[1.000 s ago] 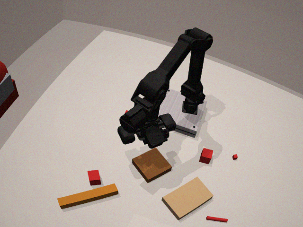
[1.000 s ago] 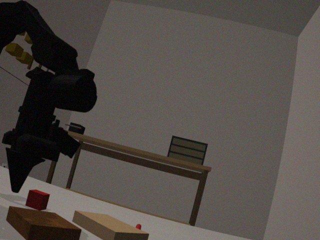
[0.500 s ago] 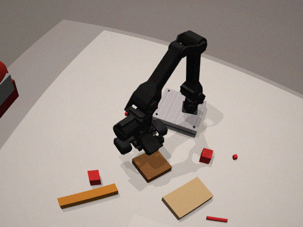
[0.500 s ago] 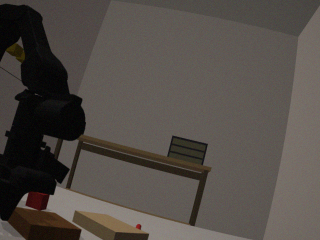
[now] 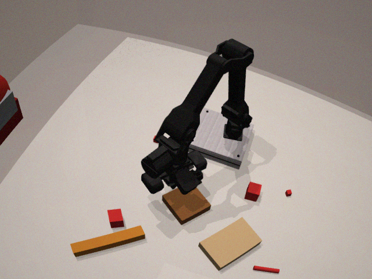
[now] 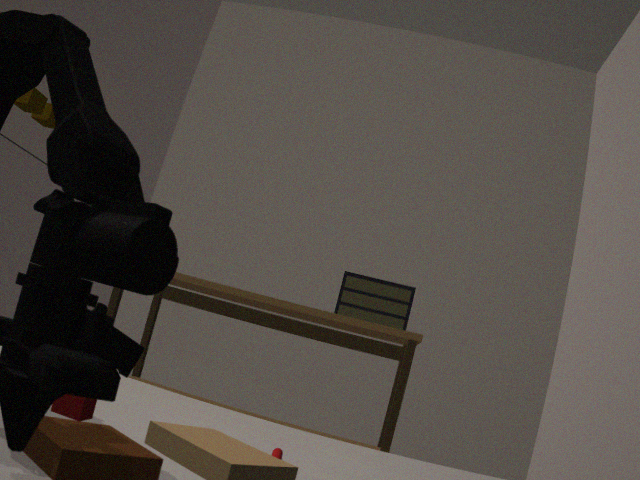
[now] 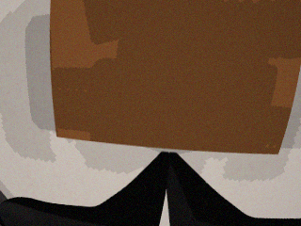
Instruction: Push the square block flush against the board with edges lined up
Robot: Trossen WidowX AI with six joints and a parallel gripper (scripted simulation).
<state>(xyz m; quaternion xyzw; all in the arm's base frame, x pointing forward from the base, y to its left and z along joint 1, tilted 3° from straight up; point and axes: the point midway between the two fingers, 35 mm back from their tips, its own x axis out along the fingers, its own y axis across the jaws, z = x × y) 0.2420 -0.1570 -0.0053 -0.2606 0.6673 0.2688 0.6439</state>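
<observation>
Now: gripper tip 5 cm to the right of the square brown block, 5 cm short of it and 1 cm below it. Round my gripper tip: tan slab 20 cm to the left, 16 cm ahead, 1 cm above; thin red stick 31 cm to the left, 24 cm ahead; long orange board 24 cm ahead, 14 cm to the right, 1 cm above.
</observation>
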